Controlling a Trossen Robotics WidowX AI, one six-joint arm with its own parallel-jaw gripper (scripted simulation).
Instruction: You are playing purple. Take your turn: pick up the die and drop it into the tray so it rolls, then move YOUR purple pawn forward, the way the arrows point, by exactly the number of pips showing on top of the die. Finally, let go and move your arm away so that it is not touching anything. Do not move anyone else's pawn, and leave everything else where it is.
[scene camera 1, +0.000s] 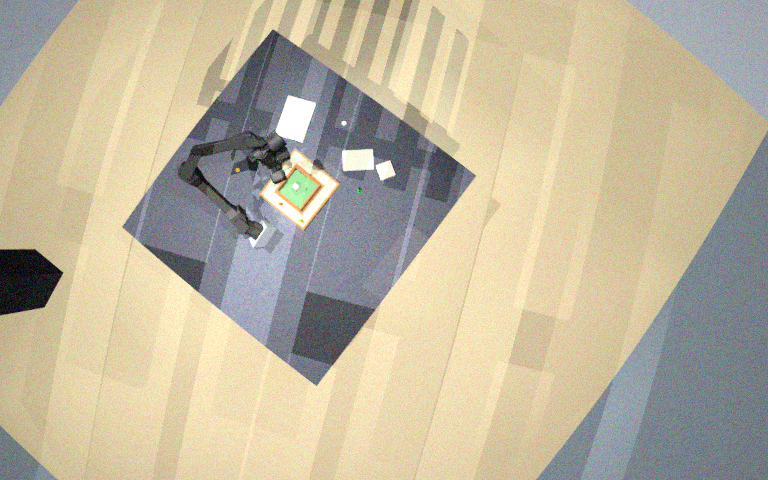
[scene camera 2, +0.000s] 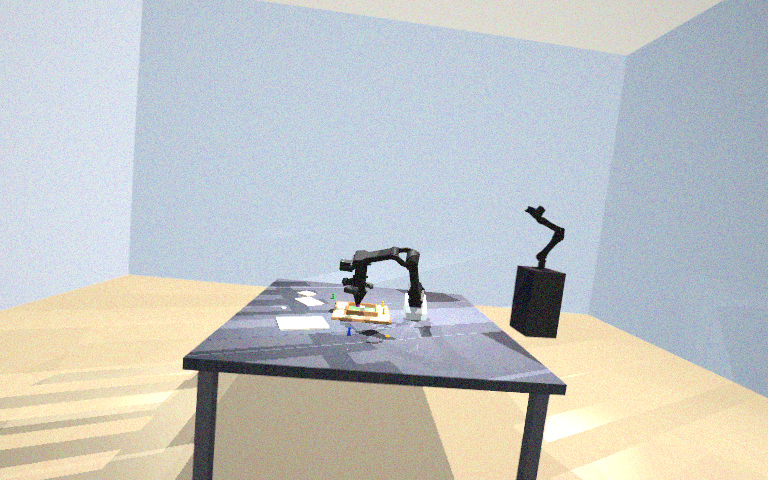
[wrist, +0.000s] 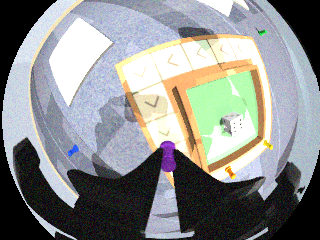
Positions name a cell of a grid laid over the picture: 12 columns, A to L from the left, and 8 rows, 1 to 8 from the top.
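Observation:
Wrist view: my gripper (wrist: G6) is there, and it holds a purple pawn.

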